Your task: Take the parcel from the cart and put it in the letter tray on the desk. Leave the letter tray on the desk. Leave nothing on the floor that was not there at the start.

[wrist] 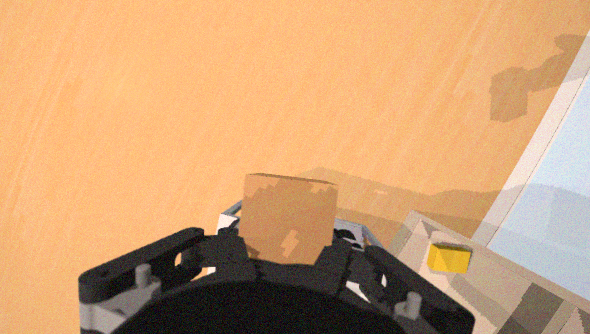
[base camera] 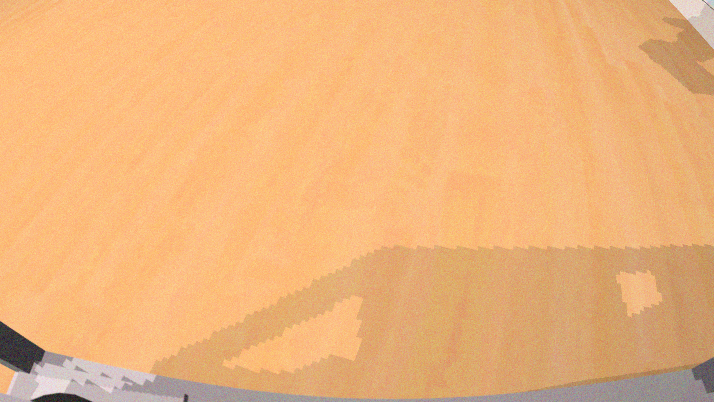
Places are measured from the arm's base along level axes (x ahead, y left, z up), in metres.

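Where they show: gripper, fingertip midpoint: (wrist: pixel 286 229).
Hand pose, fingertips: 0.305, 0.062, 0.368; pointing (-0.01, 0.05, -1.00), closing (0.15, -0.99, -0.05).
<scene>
Each offset is from my fingertips to the top centre of the thing, as dx, dy, dz. Level surfaces: height alone.
The parcel, a plain brown box {-0.020, -0.004, +0.059} (wrist: pixel 290 217), is held upright between the black fingers of my gripper (wrist: pixel 286 229) in the wrist view. The gripper is shut on it, with a finger pad against each side, and holds it above the wooden floor. The gripper and the parcel do not show in the base view. The cart does not show in either view. I cannot make out the letter tray or tell whether the pale piece of furniture at the lower right of the wrist view is the desk.
A pale beige piece of furniture (wrist: pixel 492 280) with a yellow block {-0.195, -0.670, -0.620} (wrist: pixel 449 258) stands at the lower right of the wrist view. Behind it runs a white wall edge (wrist: pixel 532 135). Wooden floor {dz -0.765} (base camera: pixel 300 150) with shadows lies ahead of the base, and a pale wall edge shows at the base view's top right.
</scene>
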